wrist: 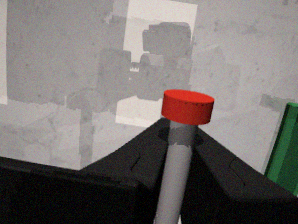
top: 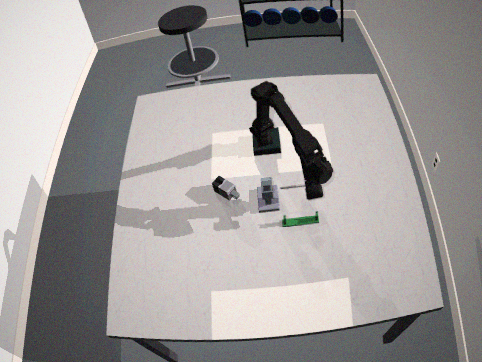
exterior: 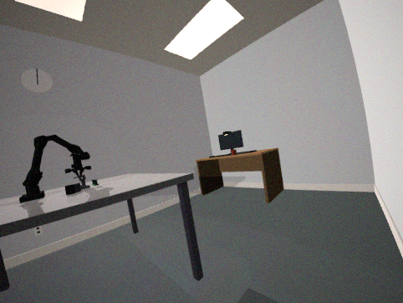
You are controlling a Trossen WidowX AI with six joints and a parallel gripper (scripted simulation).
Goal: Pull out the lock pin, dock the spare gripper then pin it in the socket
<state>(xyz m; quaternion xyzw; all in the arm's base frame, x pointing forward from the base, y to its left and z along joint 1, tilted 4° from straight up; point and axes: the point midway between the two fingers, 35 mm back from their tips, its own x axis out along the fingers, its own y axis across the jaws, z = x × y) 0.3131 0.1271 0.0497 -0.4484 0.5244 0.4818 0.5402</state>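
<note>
Right now my gripper tip is 90 mm short of the green cradle, 70 mm to the left of it and 40 mm above it. From my gripper tip the other things lie so: spare gripper 320 mm to the right, 110 mm behind, 40 mm below; mount 170 mm to the right, 30 mm behind, 20 mm below.
</note>
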